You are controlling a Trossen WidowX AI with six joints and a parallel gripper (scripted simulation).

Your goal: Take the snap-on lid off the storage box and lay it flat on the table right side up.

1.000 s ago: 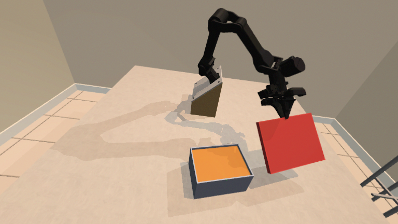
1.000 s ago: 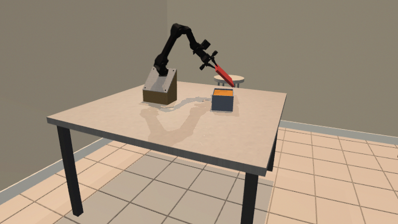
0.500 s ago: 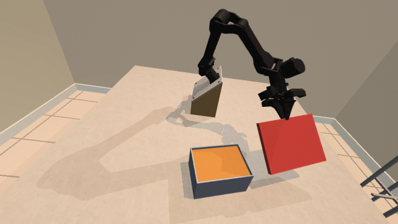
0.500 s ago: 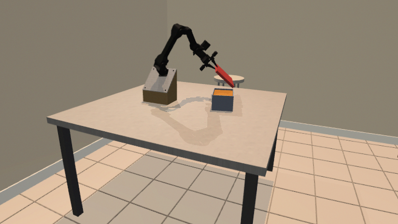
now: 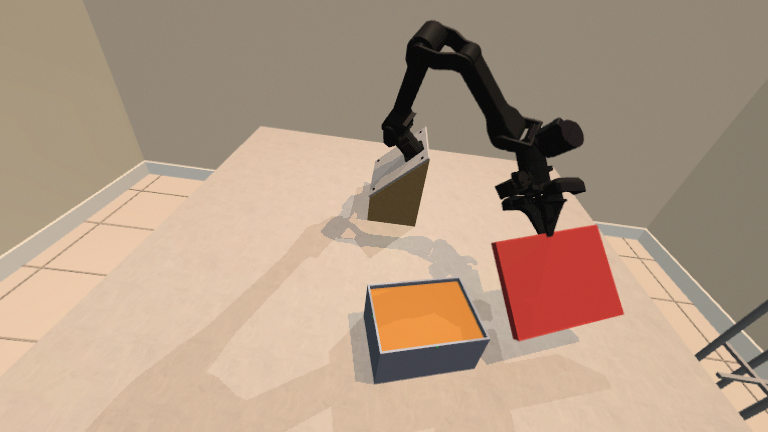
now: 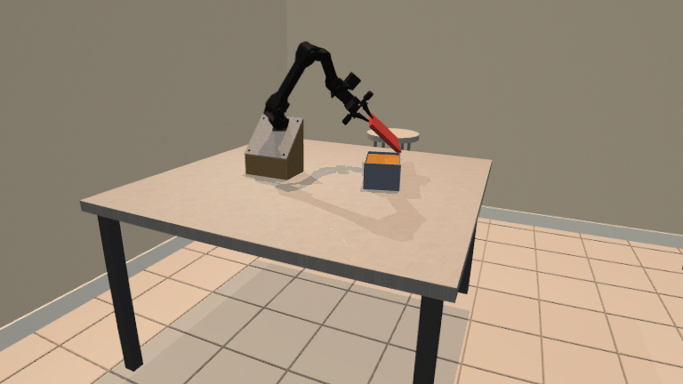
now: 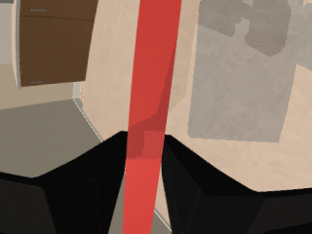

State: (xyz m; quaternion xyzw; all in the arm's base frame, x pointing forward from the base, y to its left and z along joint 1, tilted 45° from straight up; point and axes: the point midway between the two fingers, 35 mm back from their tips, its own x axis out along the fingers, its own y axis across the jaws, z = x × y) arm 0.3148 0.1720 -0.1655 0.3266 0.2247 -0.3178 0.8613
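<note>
Now: the red lid 6 cm ahead of my gripper tip, 5 cm below it and 2 cm to the left of it. From my gripper tip the other things lie so: storage box: 24 cm to the right, 16 cm below, 11 cm ahead.
</note>
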